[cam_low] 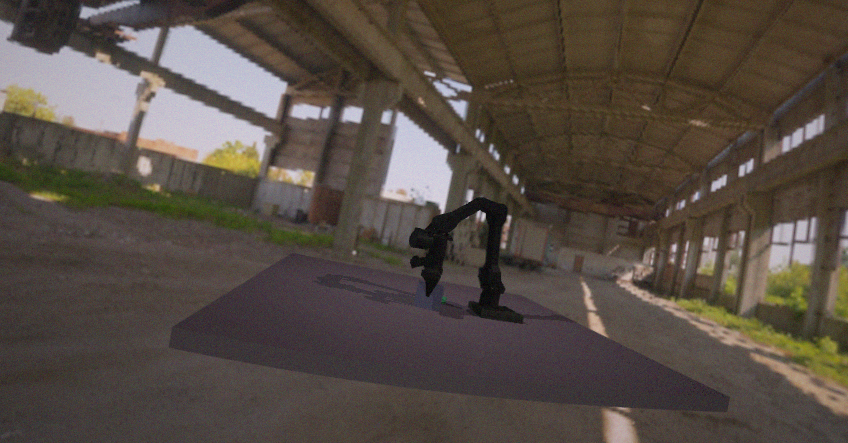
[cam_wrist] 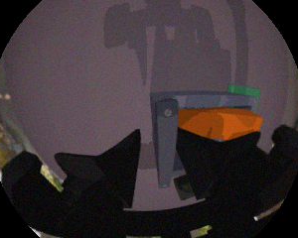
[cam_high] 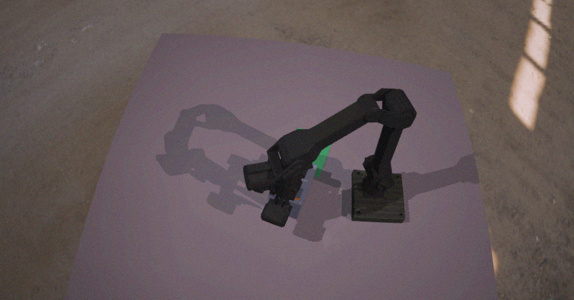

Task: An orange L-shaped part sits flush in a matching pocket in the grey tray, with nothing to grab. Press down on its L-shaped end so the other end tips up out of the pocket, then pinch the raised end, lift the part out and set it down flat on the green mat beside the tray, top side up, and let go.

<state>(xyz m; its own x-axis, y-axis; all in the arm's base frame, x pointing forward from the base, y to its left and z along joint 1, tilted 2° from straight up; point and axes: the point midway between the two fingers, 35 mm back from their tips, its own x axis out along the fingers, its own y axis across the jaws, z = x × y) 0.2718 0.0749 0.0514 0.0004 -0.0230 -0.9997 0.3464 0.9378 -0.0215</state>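
Right now my gripper tip is 2 cm past the orange L-shaped part and 5 cm to the left of it. Also, from my gripper tip: green mat: 8 cm behind, 21 cm to the right, 6 cm below.
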